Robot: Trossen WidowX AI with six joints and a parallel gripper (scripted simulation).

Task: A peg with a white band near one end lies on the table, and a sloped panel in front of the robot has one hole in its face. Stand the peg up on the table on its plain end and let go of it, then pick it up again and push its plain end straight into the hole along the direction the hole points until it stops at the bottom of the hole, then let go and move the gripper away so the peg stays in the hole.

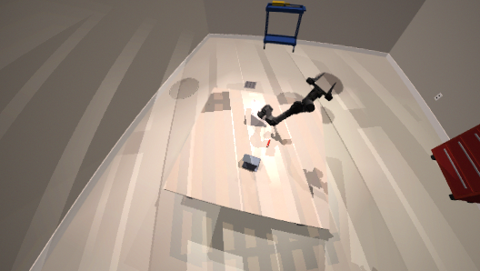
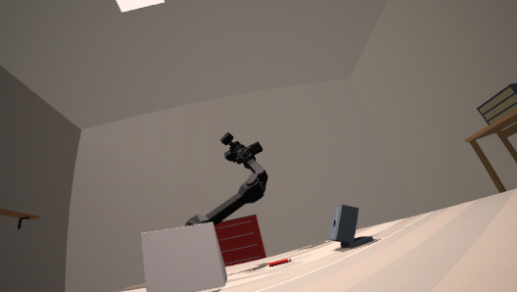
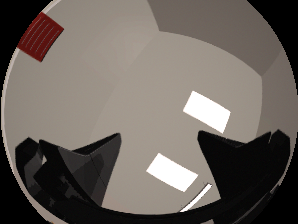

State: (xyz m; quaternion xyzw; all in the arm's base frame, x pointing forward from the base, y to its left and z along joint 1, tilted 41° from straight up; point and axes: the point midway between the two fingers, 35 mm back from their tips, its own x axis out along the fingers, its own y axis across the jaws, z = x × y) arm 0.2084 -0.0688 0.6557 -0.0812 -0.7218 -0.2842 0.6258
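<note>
Now: gripper tip 100 mm short of the red peg, 270 mm to the left of it and 680 mm above it. The rest, counted from my gripper tip: grey-blue sloped panel (310 mm ahead, 370 mm to the right, 620 mm below).
</note>
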